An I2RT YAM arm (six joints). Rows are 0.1 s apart.
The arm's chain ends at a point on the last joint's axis. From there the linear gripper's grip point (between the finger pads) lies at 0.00 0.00 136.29 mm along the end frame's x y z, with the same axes.
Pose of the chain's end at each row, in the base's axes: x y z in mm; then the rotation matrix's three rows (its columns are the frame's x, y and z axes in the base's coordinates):
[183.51, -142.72, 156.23], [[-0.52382, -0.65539, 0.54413], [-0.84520, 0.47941, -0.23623], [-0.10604, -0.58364, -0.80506]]
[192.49, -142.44, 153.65], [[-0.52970, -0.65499, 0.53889], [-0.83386, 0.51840, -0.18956], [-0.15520, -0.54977, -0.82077]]
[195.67, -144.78, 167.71], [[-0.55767, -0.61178, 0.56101], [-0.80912, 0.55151, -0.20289], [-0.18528, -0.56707, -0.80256]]
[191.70, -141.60, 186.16], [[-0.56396, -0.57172, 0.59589], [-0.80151, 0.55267, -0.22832], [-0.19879, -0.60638, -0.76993]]
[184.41, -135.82, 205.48], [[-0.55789, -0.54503, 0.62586], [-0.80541, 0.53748, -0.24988], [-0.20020, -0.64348, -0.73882]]
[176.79, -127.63, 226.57], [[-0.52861, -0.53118, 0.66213], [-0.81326, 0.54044, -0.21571], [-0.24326, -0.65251, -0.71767]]
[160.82, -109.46, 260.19], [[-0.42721, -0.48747, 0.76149], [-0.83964, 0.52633, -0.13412], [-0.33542, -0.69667, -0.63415]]
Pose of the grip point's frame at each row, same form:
[257.67, -174.92, 46.51], [[-0.52382, -0.65539, 0.54413], [-0.84520, 0.47941, -0.23623], [-0.10604, -0.58364, -0.80506]]
[265.94, -168.28, 41.79], [[-0.52970, -0.65499, 0.53889], [-0.83386, 0.51840, -0.18956], [-0.15520, -0.54977, -0.82077]]
[272.13, -172.43, 58.33], [[-0.55767, -0.61178, 0.56101], [-0.80912, 0.55151, -0.20289], [-0.18528, -0.56707, -0.80256]]
[272.91, -172.72, 81.23], [[-0.56396, -0.57172, 0.59589], [-0.80151, 0.55267, -0.22832], [-0.19879, -0.60638, -0.76993]]
[269.71, -169.88, 104.79], [[-0.55789, -0.54503, 0.62586], [-0.80541, 0.53748, -0.24988], [-0.20020, -0.64348, -0.73882]]
[267.03, -157.03, 128.76], [[-0.52861, -0.53118, 0.66213], [-0.81326, 0.54044, -0.21571], [-0.24326, -0.65251, -0.71767]]
[264.60, -127.74, 173.76], [[-0.42721, -0.48747, 0.76149], [-0.83964, 0.52633, -0.13412], [-0.33542, -0.69667, -0.63415]]

